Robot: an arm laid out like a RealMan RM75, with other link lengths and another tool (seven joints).
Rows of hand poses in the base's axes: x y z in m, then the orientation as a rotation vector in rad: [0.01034 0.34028 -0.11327 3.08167 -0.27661 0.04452]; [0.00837 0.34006 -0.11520 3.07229 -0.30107 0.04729]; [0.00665 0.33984 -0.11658 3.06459 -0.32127 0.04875]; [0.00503 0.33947 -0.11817 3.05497 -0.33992 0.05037]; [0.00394 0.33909 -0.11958 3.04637 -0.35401 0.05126]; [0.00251 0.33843 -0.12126 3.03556 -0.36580 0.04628]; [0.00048 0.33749 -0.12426 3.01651 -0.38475 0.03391]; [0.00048 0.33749 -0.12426 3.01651 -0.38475 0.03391]
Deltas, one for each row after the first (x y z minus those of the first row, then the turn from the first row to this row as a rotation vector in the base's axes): [-0.00197 -0.00022 -0.00193 -0.00695 -0.00163 -0.01637]; [-0.00369 -0.00044 -0.00331 -0.01246 -0.00247 -0.02995]; [-0.00531 -0.00081 -0.00490 -0.01991 -0.00324 -0.04273]; [-0.00640 -0.00119 -0.00631 -0.02677 -0.00351 -0.05256]; [-0.00783 -0.00185 -0.00799 -0.03578 0.00026 -0.06122]; [-0.00986 -0.00279 -0.01099 -0.05158 0.00933 -0.07549]; [-0.00986 -0.00279 -0.01099 -0.05158 0.00933 -0.07549]
